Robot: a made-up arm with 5 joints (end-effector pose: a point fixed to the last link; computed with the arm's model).
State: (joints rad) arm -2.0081 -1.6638 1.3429 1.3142 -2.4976
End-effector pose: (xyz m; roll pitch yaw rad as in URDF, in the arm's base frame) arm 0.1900 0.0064 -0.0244 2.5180 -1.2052 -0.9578
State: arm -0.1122 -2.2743 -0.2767 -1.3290 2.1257
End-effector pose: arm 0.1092 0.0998 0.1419 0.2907 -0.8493 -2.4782
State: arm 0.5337 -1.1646 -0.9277 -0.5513 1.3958
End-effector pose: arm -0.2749 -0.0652 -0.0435 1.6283 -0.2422 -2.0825
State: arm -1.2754 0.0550 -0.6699 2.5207 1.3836
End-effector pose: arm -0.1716 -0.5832 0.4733 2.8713 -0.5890 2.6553
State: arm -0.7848 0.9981 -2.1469 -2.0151 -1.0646
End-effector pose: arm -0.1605 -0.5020 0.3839 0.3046 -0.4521 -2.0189
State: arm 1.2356 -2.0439 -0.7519 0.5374 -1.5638
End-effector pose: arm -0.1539 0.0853 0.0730 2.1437 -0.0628 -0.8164
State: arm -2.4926 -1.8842 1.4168 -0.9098 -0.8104
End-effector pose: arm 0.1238 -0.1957 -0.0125 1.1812 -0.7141 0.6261
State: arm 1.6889 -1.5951 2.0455 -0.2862 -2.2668
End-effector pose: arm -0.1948 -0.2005 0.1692 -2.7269 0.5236 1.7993
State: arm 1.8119 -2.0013 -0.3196 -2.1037 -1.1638
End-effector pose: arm 0.1950 -0.0572 0.1926 0.9453 -0.3456 1.7916
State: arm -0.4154 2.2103 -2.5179 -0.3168 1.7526
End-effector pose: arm 0.1924 -0.7501 0.0838 2.5008 1.0994 1.5118
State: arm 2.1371 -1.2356 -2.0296 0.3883 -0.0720
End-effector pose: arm 0.2871 0.0229 0.0110 -2.1451 -0.1157 -1.4803
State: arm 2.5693 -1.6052 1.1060 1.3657 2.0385
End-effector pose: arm 0.0157 -0.0312 -0.0673 1.6792 0.0098 1.3386
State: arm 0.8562 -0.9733 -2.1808 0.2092 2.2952
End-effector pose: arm -0.0617 -0.0775 0.0468 0.3715 1.0541 2.2312
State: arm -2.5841 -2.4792 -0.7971 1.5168 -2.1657
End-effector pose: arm -0.1119 0.1793 0.0194 -1.6126 -0.5824 -1.4699
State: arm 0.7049 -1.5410 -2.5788 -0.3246 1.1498
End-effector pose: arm 0.0554 0.0625 0.1401 -2.9382 0.7953 -1.3992
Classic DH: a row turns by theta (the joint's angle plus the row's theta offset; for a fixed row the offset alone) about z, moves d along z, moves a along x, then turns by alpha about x. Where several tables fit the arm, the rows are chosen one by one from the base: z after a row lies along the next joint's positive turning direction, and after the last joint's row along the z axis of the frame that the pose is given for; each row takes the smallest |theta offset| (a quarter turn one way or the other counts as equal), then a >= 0, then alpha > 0; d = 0 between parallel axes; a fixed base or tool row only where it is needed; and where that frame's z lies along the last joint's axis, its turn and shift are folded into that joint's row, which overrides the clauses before.
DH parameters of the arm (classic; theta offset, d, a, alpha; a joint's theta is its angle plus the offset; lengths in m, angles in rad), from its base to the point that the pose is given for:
base (fixed): 0 0.18 0 1.5708
joint 1: 0 0.38 0.01 -1.5708
joint 2: -1.5708 0.06 0.09 1.5708
joint 3: -1.5708 0.39 0.01 -1.5708
joint 4: -0.6435 0 -0.1 0
joint 5: -0.9273 0.16 0.09 1.5708
tool (fixed): 3.1416 0.1 0 0

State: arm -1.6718 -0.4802 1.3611 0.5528 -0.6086
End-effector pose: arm 0.2931 -0.1058 0.5239 3.1359 1.0251 -1.7614
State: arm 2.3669 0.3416 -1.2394 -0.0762 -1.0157
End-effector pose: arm 0.1223 -0.7769 0.1010 -0.9139 -0.3188 1.4731
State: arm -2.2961 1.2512 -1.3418 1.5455 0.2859
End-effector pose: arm -0.0180 -0.9156 0.3249 -0.8290 0.8533 -2.1773
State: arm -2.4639 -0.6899 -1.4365 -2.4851 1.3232
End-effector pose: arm 0.1927 -0.2636 0.4595 -1.9490 0.4774 2.6125
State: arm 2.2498 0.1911 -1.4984 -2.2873 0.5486
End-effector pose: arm 0.2229 -0.4932 0.0665 -0.7133 0.2303 1.2836
